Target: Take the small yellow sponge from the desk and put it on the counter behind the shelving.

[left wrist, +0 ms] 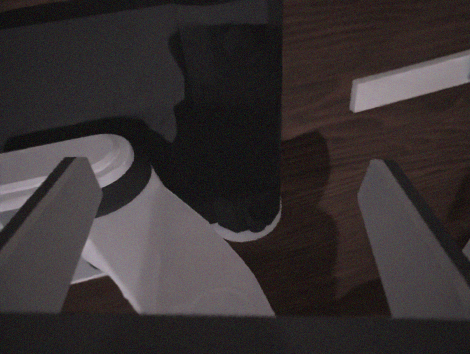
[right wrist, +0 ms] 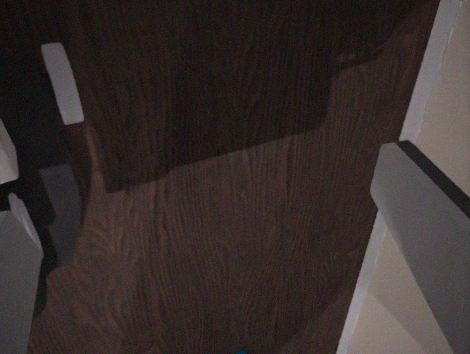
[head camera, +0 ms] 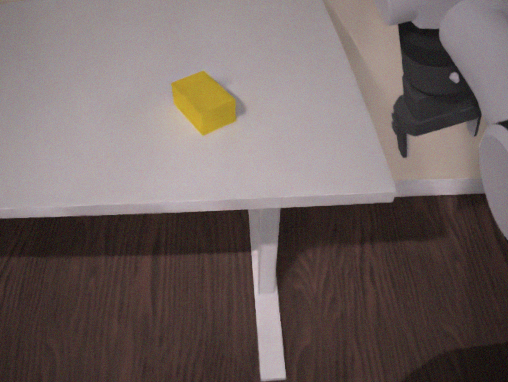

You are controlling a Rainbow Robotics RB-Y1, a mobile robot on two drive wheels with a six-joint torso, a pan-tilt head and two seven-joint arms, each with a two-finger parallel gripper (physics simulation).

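Frame: origin at the robot's base, x left, y up, z ahead, level; metres.
Seen in the pictures: left gripper, fingertip midpoint: (left wrist: 228,177); right gripper, fingertip midpoint: (right wrist: 207,198) (head camera: 438,141).
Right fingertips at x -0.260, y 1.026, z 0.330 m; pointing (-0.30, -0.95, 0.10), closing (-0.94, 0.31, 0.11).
Note:
Offsets run from my right fingertips to a thing's top centre. "spot": to the spot under its first point. Level surfaces: height alone.
The small yellow sponge {dz +0.146, dx +0.342, dy -0.030 m} (head camera: 204,102) lies on the white desk {dy -0.075 m} (head camera: 100,155) in the head view, left of the picture's middle and back from the front edge. My right gripper (head camera: 440,144) (right wrist: 207,198) is open and empty. It hangs past the desk's right edge, clear of the sponge, with floor and wall behind its fingers in the right wrist view. My left gripper (left wrist: 228,177) is open and empty in the left wrist view, pointing down over the floor and my own base. The counter and the shelving do not show in these views.
The desk's white leg {spot: dz +0.305, dx +0.213, dy -0.725 m} (head camera: 268,250) stands below its front edge. A white bar (left wrist: 410,82) (right wrist: 64,82) lies low on the floor. A beige wall with a pale baseboard (head camera: 440,187) (right wrist: 425,95) runs at the right. A sliver of blue (right wrist: 241,352) shows at the right wrist view's bottom edge.

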